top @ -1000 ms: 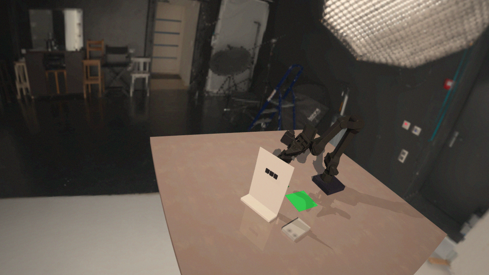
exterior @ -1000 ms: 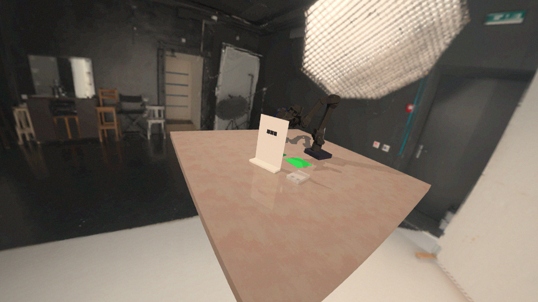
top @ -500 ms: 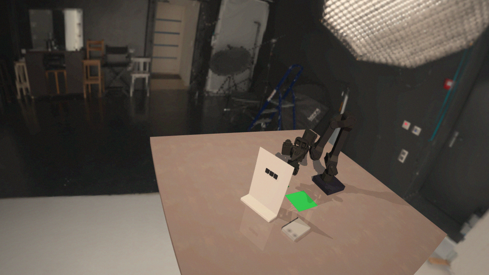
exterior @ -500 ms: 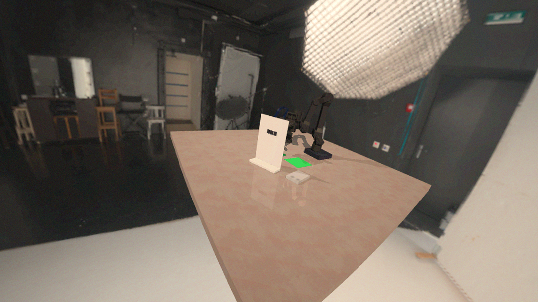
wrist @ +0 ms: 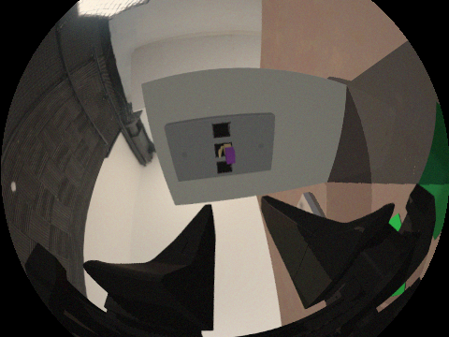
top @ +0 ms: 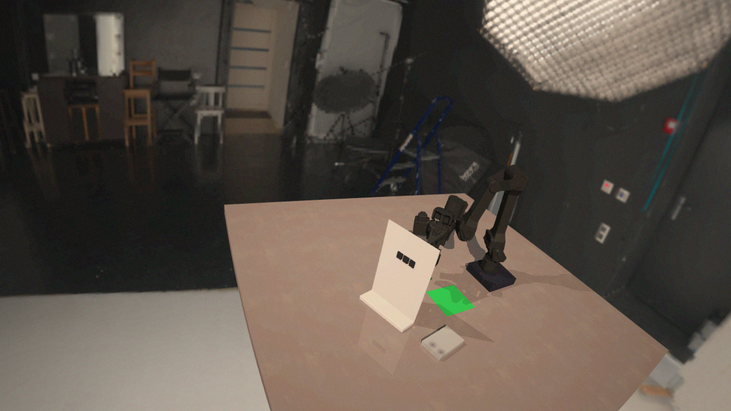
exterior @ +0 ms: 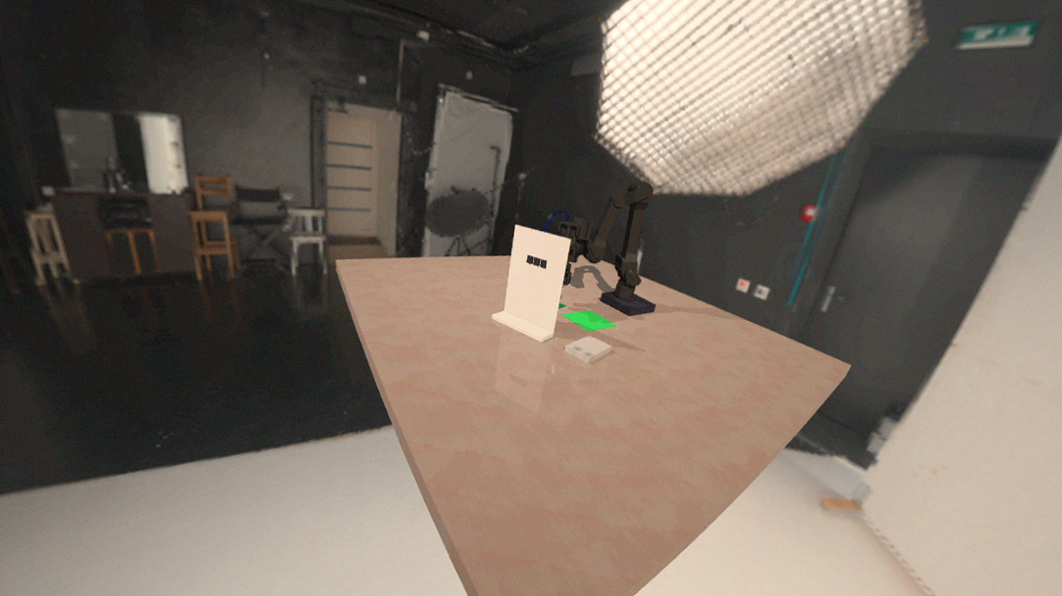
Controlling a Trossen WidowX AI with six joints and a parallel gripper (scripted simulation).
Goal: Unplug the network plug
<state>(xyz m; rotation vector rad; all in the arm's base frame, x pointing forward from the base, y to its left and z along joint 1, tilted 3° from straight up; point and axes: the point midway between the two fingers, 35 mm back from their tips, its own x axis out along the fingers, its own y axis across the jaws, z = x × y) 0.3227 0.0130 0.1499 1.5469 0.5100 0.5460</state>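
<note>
My gripper tip is 70 mm short of the purple network plug and 30 mm to the right of it. Round my gripper tip: green marked square (180 mm below, 120 mm behind, 50 mm to the left); then flat grey box (210 mm to the left, 170 mm below, 10 mm ahead); then white upright panel (90 mm ahead, 60 mm below, 40 mm to the left).
</note>
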